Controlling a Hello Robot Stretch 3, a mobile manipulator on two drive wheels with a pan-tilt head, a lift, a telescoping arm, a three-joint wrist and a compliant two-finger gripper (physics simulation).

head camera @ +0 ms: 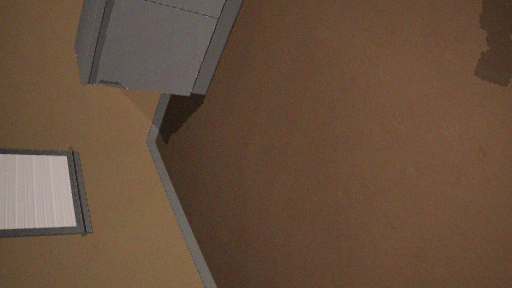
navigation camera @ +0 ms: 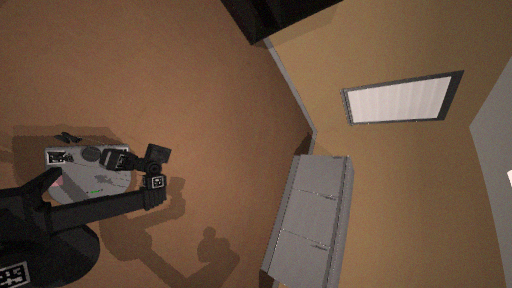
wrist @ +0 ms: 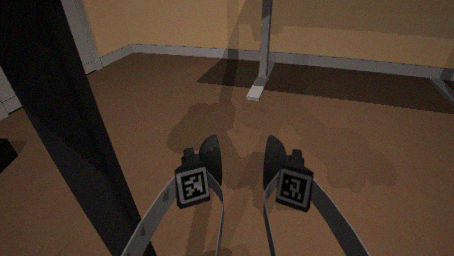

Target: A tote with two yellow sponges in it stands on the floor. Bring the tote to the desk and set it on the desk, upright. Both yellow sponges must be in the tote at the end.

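Where they show: gripper, fingertip midpoint: (navigation camera: 51, 144); robot's base, link origin: (navigation camera: 91, 153).
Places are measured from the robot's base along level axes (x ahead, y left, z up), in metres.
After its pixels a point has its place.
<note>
My gripper (navigation camera: 68, 137) (wrist: 241, 153) {x 0.060, y 0.091, z 0.539 m} is open, with a gap between its two dark fingertips and bare floor showing through it in the wrist view. In the navigation view it hangs beside the robot's grey base. Part of the desk shows in the wrist view: an upright grey leg (wrist: 266, 40) with a light foot on the floor, beyond the fingers and slightly right of them. The desk's top does not show. The tote and the two yellow sponges do not show in the head, navigation or wrist view.
A grey cabinet (head camera: 155, 50) {x -0.455, y -2.295, z 0.497 m} (navigation camera: 312, 207) {x -0.877, y -2.022, z 0.521 m} stands along the wall near a room corner. A window (head camera: 37, 192) {x 0.575, y -2.940, z 1.100 m} (navigation camera: 400, 100) {x 0.587, y -2.922, z 1.530 m} is in the wall. Part of a black furniture piece (navigation camera: 252, 27) {x 1.377, y -1.337, z 0.100 m} shows at the navigation view's top. A dark post (wrist: 65, 115) crosses the wrist view's left side.
</note>
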